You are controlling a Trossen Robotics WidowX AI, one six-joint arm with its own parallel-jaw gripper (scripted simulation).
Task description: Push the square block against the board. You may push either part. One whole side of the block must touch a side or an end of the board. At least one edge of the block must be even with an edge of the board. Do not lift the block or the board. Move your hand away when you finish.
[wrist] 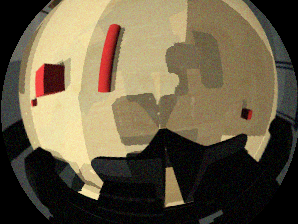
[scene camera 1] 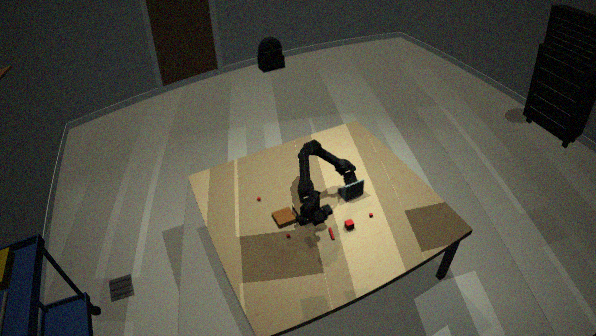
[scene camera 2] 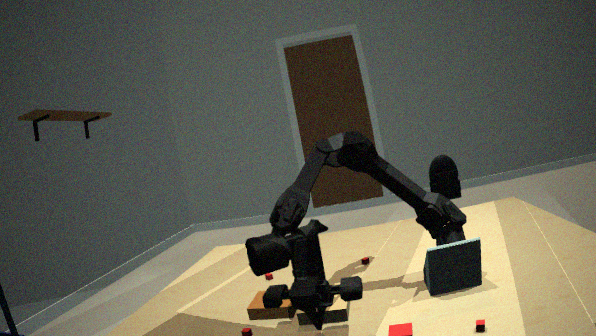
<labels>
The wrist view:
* gripper: 163, 132
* red cube: 49, 79
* red stick: 106, 65
</labels>
